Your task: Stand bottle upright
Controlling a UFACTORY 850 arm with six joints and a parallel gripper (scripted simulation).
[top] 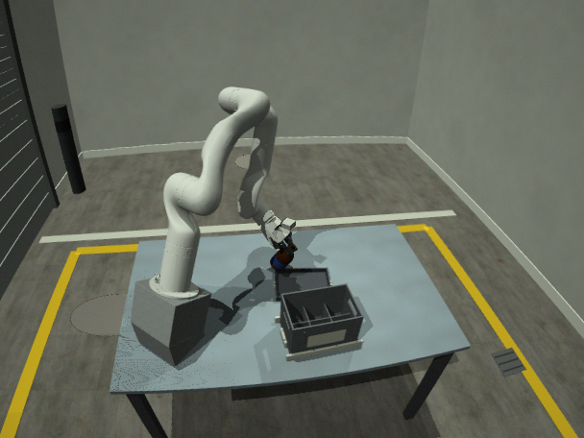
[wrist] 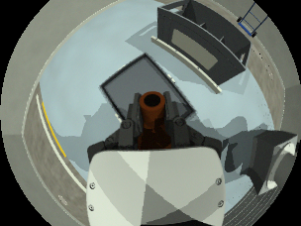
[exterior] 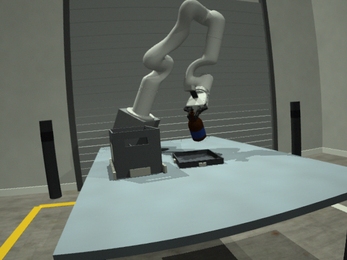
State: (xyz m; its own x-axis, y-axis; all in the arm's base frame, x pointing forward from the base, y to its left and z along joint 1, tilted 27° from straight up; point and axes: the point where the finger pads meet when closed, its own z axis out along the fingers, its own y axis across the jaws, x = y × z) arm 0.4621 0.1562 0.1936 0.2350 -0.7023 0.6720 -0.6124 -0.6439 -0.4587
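The bottle lies 2 cm behind my hand, 2 cm to the left of it and 5 cm below it. The rest, counted from my hand: crate (7 cm ahead, 31 cm to the right, 12 cm below); then tray (6 cm ahead, 2 cm to the right, 20 cm below).
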